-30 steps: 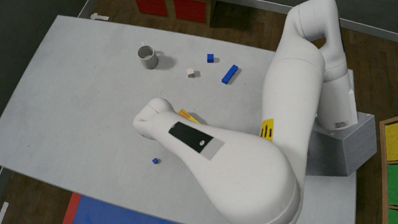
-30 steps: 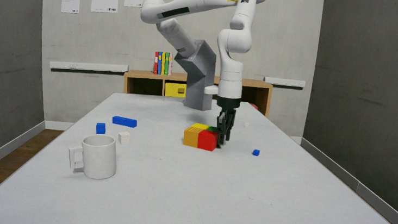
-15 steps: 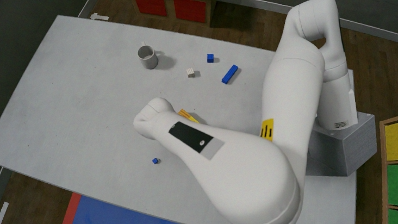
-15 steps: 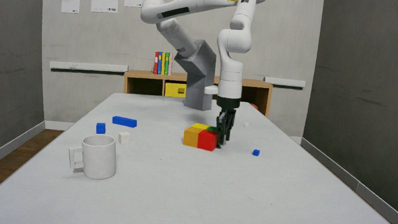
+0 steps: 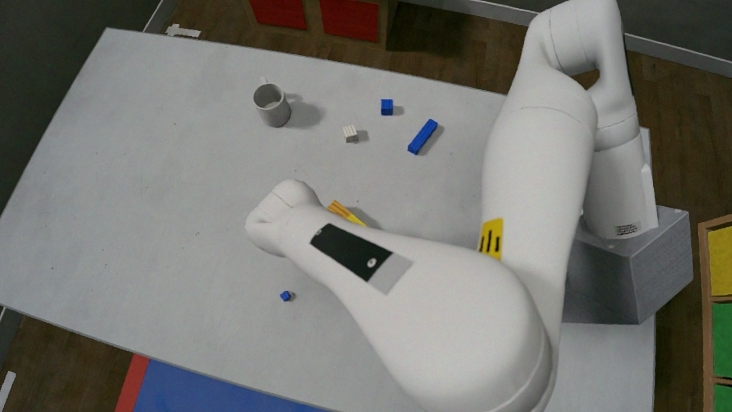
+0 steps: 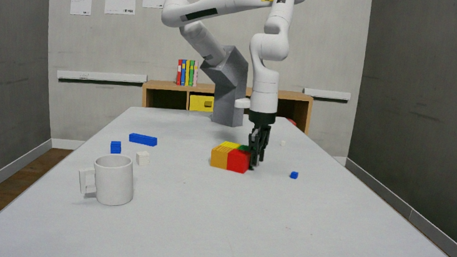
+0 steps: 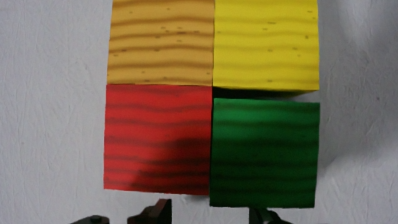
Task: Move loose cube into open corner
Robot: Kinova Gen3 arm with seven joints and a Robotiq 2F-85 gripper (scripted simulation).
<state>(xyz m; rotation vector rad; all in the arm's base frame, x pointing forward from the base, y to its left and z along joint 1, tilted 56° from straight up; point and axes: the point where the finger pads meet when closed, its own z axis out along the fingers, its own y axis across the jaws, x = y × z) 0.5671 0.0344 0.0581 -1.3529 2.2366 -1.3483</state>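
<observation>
My hand is 50 mm past the green cube, 10 mm to the left of it and 10 mm above it. From my hand the other things lie so: yellow cube: 80 mm behind, 50 mm to the right, 10 mm below; red cube: 10 mm behind, 50 mm to the right, 10 mm below; orange cube: 50 mm behind, 90 mm to the right, 10 mm below.
</observation>
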